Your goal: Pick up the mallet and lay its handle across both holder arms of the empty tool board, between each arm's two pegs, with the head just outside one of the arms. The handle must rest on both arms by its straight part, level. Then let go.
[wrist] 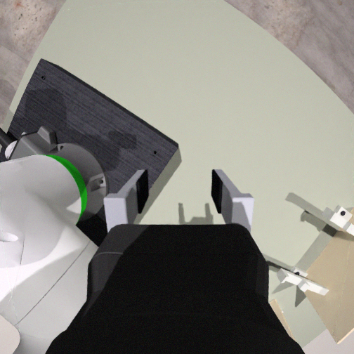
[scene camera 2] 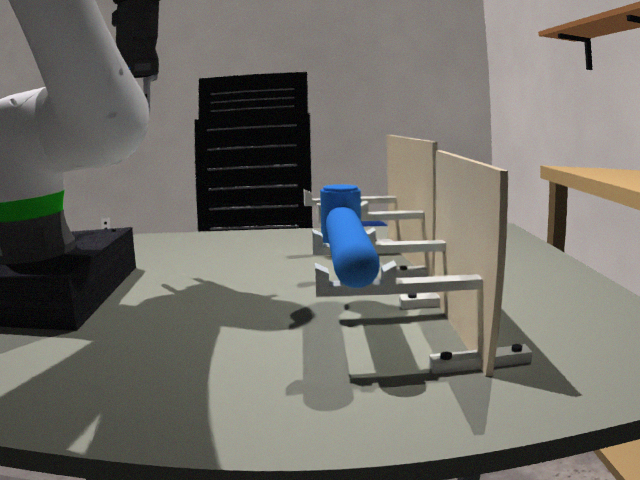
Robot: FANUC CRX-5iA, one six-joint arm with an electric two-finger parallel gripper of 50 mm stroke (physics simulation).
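The blue mallet (scene camera 2: pixel 348 245) lies across both pale arms of the nearer board (scene camera 2: pixel 473 232) in the scene view, its handle pointing to the camera and its head upright at the far end. The empty tool board (scene camera 2: pixel 410 175) stands behind, its two bare holder arms (scene camera 2: pixel 383 199) (scene camera 2: pixel 400 214) reaching left; parts of them are hidden by the mallet. My gripper (scene camera 2: pixel 147 95) (wrist: pixel 179 182) is open and empty, high and to the left of both boards, partly hidden by the arm in the scene view. The mallet does not show in the wrist view.
The robot's dark base plate (scene camera 2: pixel 105 268) (wrist: pixel 100 110) is at the left. A tan board (wrist: pixel 332 280) with pale fittings is at the lower right of the wrist view. Bolted feet (scene camera 2: pixel 454 361) hold the nearer board upright. A small dark blue thing (scene camera 2: pixel 374 223) shows behind the mallet.
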